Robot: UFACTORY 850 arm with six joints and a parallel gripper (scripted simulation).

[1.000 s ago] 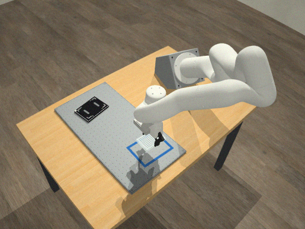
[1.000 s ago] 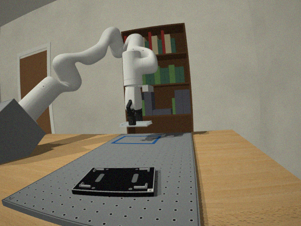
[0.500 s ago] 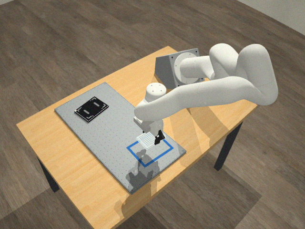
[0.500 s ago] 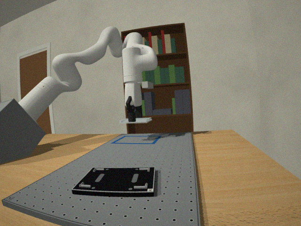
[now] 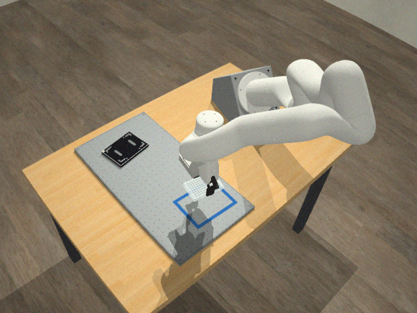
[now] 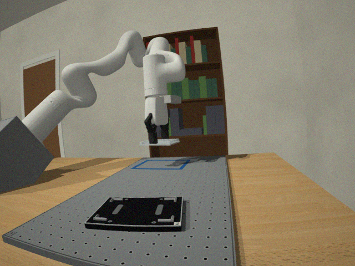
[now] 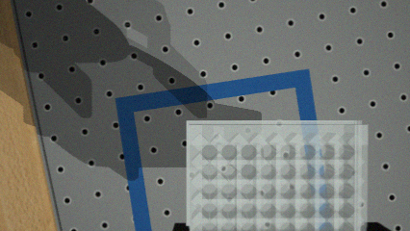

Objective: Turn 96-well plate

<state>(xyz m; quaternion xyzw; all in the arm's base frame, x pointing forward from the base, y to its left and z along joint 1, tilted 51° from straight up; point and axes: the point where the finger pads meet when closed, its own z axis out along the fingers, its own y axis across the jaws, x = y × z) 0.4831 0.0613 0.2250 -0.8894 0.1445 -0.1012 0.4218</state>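
Right now the black plate nest N1 is 40 cm to the right of my hand, 9 cm below it and 8 cm ahead of it. Round my hand: A1 corner mark: 44 cm to the right, 17 cm ahead, 9 cm below; 96-well plate: 1 cm below.
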